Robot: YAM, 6 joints.
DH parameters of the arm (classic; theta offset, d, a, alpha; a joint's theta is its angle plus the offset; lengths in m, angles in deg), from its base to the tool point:
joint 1: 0 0.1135 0.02 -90
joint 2: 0 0 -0.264 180
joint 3: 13.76 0 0.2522 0
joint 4: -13.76 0 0.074 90
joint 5: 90 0 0 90
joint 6: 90 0.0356 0 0
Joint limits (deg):
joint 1: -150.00..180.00
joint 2: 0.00..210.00
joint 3: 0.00..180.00
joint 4: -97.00..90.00
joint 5: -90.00..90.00
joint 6: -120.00..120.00
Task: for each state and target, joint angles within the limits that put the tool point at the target. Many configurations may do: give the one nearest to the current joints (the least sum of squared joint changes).
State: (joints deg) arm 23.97 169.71 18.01 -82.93 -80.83 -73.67
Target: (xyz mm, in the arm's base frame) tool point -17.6 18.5 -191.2
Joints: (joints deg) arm 33.72 209.49 67.09 -50.56 -44.97 -73.67
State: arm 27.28 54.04 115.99 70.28 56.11 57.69
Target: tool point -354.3 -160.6 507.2
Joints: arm 20.12 32.21 129.73 71.55 54.36 57.69
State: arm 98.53 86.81 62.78 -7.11 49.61 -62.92
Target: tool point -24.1 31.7 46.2
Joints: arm 138.96 93.96 5.29 -38.00 13.13 -62.92
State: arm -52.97 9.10 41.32 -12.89 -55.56 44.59
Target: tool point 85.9 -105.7 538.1
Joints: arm -61.95 52.43 79.98 2.28 -47.14 44.59
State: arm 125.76 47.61 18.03 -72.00 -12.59 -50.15
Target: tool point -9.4 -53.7 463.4
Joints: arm 99.68 20.60 80.16 -51.07 -30.93 -50.15
